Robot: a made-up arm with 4 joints.
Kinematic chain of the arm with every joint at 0, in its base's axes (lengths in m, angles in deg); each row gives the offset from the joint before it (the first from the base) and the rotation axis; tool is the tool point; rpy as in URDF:
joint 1: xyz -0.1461 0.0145 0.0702 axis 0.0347 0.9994 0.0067
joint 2: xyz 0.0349 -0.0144 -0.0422 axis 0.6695 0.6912 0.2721
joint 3: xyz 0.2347 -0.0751 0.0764 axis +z
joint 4: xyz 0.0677 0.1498 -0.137 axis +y
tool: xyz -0.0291 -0.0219 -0.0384 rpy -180 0 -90
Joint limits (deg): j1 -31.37..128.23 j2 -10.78..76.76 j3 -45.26..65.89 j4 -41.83..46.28
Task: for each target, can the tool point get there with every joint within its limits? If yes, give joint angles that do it. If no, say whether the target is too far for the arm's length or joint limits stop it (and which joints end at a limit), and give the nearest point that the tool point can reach.
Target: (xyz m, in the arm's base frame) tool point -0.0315 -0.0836 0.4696
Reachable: no: joint limits stop it (at a limit: joint 1, joint 2, joint 3, joint 4) | nearest point 0.2101 -0.0227 0.2150 | short by 0.356 m
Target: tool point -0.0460 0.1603 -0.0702
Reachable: yes | joints -8.04 60.79 52.19 -15.91
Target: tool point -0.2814 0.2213 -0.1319
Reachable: yes | joints 72.93 57.84 7.91 -10.70
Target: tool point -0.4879 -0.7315 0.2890
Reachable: no: too far | nearest point -0.3369 -0.0040 -0.0004 | short by 0.797 m
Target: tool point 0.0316 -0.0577 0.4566
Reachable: no: joint limits stop it (at a limit: joint 1, joint 2, joint 3, joint 4) | nearest point 0.2101 -0.0227 0.2150 | short by 0.302 m
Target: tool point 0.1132 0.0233 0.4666
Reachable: no: joint limits stop it (at a limit: joint 1, joint 2, joint 3, joint 4) | nearest point 0.2101 -0.0227 0.2150 | short by 0.273 m
